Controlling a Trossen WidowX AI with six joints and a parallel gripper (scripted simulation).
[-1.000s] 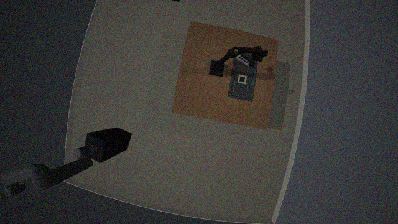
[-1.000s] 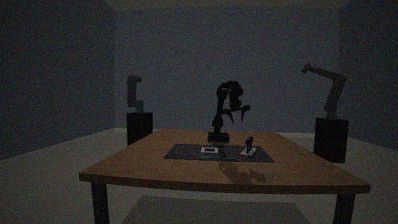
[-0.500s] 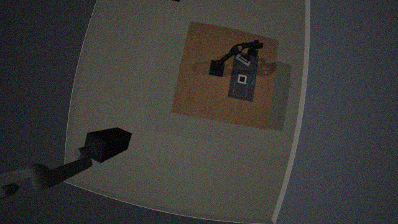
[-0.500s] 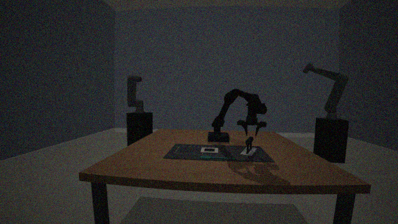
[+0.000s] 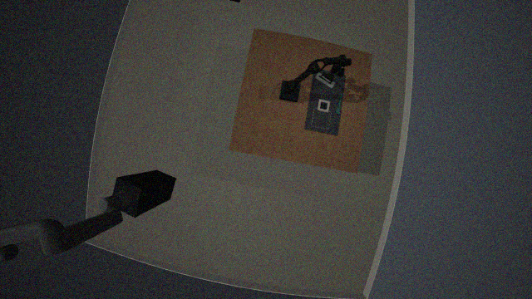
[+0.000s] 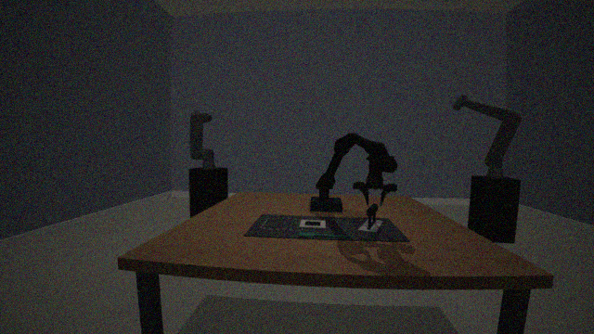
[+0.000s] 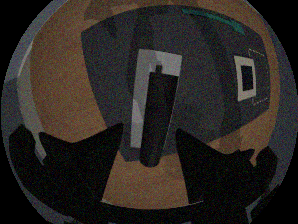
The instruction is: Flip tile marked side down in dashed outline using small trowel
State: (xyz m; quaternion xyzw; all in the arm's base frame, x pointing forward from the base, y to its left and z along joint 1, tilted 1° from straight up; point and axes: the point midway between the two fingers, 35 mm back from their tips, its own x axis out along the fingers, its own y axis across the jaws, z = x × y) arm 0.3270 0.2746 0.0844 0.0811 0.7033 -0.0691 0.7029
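The trowel lies 30 mm behind my gripper tip and 60 mm below it. The rest, counted from my gripper tip: tile: 60 mm ahead, 270 mm to the right, 90 mm below; then dark mat: 70 mm ahead, 210 mm to the right, 110 mm below.
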